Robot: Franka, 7 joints.
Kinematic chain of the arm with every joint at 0, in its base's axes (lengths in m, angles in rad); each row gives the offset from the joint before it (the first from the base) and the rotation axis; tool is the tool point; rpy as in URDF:
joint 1: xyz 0 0 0.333 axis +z
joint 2: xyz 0 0 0 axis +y
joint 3: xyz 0 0 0.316 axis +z
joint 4: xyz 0.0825 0 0 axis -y
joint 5: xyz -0.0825 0 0.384 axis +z
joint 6: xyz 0 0 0 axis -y
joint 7: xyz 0.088 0 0 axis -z
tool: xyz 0 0 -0.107 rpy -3.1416 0 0
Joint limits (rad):
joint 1: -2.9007..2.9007
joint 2: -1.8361..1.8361
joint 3: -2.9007..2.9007
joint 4: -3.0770..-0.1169
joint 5: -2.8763..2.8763
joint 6: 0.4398..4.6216
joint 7: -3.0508..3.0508
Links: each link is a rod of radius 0.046 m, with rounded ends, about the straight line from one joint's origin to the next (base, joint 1, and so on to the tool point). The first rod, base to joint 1, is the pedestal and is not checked.
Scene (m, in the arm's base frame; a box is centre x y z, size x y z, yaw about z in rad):
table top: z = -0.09
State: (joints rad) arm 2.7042 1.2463 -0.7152 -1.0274 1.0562 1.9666 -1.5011
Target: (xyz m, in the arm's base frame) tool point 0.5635 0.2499 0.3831
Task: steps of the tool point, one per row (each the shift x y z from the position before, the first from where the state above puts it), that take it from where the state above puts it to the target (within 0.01 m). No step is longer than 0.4 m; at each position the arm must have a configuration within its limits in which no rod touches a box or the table.
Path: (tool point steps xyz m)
1: 0.3143 0.1560 0.0353
2: 0.3454 -0.0094 0.0607
3: 0.2859 -0.1723 0.0727
4: 0.1507 -0.2811 0.0689

